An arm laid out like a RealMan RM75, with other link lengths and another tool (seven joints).
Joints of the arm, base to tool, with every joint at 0 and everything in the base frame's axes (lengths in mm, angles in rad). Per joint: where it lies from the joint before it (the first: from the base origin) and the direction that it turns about. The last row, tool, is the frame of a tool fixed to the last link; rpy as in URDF.
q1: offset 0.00 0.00 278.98 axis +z
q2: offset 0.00 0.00 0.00 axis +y
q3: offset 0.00 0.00 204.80 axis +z
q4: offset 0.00 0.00 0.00 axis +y
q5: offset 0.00 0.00 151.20 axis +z
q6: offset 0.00 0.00 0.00 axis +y
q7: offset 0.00 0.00 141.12 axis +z
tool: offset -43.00 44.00 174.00 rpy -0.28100 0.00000 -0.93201
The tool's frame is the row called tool.
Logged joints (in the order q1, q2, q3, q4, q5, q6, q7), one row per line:
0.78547 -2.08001 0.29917 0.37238 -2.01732 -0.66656 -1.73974
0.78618 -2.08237 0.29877 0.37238 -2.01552 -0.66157 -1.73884
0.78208 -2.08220 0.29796 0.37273 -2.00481 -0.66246 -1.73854
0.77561 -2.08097 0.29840 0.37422 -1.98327 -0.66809 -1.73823
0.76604 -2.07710 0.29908 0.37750 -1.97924 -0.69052 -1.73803
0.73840 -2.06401 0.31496 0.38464 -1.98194 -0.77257 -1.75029
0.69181 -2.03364 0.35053 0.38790 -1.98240 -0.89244 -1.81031
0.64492 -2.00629 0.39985 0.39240 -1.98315 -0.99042 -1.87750
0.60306 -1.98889 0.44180 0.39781 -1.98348 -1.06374 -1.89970
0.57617 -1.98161 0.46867 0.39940 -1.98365 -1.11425 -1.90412
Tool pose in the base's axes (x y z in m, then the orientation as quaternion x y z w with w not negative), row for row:
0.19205 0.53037 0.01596 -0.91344 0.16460 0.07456 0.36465
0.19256 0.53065 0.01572 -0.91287 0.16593 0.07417 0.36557
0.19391 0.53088 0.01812 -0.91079 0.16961 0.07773 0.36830
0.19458 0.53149 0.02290 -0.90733 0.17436 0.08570 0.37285
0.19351 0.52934 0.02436 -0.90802 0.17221 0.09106 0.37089
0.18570 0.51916 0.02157 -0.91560 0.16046 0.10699 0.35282
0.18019 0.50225 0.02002 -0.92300 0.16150 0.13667 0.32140
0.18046 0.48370 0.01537 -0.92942 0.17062 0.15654 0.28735
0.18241 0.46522 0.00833 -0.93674 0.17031 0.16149 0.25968
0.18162 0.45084 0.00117 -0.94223 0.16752 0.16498 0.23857
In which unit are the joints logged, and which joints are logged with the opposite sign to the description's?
The joints are logged in radians. Opposite sign: q2, q3, q4, q7.
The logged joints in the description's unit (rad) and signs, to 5 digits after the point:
0.78547 2.08001 -0.29917 -0.37238 -2.01732 -0.66656 1.73974
0.78618 2.08237 -0.29877 -0.37238 -2.01552 -0.66157 1.73884
0.78208 2.08220 -0.29796 -0.37273 -2.00481 -0.66246 1.73854
0.77561 2.08097 -0.29840 -0.37422 -1.98327 -0.66809 1.73823
0.76604 2.07710 -0.29908 -0.37750 -1.97924 -0.69052 1.73803
0.73840 2.06401 -0.31496 -0.38464 -1.98194 -0.77257 1.75029
0.69181 2.03364 -0.35053 -0.38790 -1.98240 -0.89244 1.81031
0.64492 2.00629 -0.39985 -0.39240 -1.98315 -0.99042 1.87750
0.60306 1.98889 -0.44180 -0.39781 -1.98348 -1.06374 1.89970
0.57617 1.98161 -0.46867 -0.39940 -1.98365 -1.11425 1.90412

